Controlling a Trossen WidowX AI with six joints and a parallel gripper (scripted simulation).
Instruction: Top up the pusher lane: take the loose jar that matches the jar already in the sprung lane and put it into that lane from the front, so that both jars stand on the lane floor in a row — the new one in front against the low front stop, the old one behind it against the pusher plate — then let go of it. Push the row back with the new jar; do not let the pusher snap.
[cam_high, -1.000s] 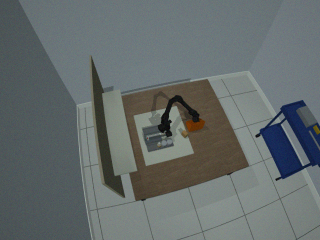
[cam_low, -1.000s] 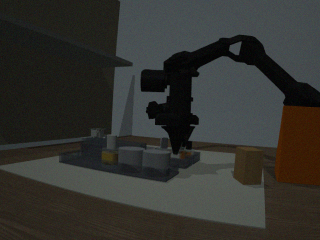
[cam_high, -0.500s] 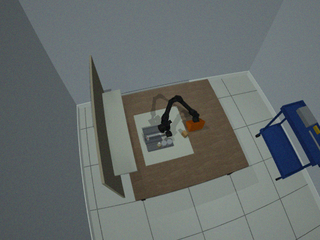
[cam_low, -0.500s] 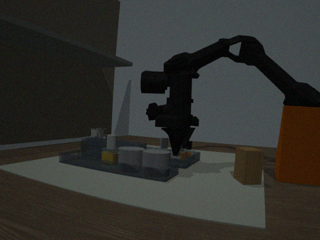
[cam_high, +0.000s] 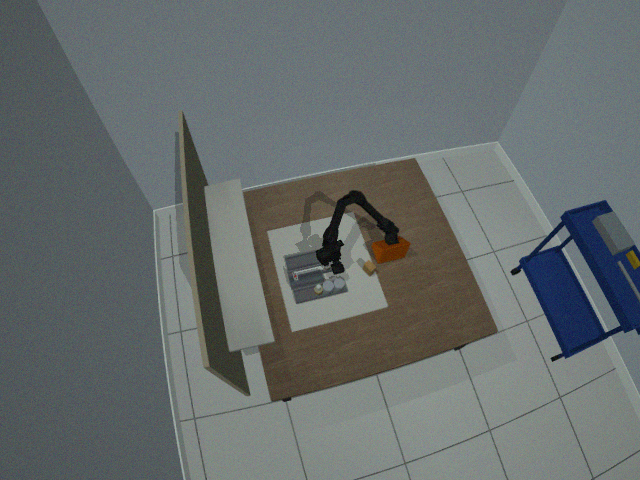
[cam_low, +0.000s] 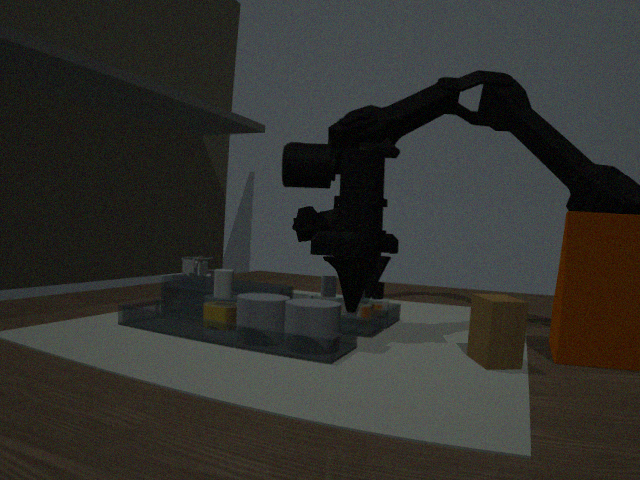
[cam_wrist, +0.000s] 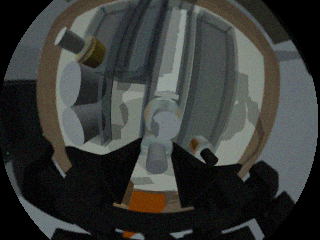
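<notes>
My gripper tip is 140 mm short of the grey lane rack, 30 mm to the right of it and 10 mm above it. Round my gripper tip: pusher plate 150 mm ahead, 40 mm to the left, 20 mm above; then tan box 190 mm behind, 70 mm to the left, 10 mm above; then shelf 500 mm ahead, 20 mm to the left, 340 mm above.
</notes>
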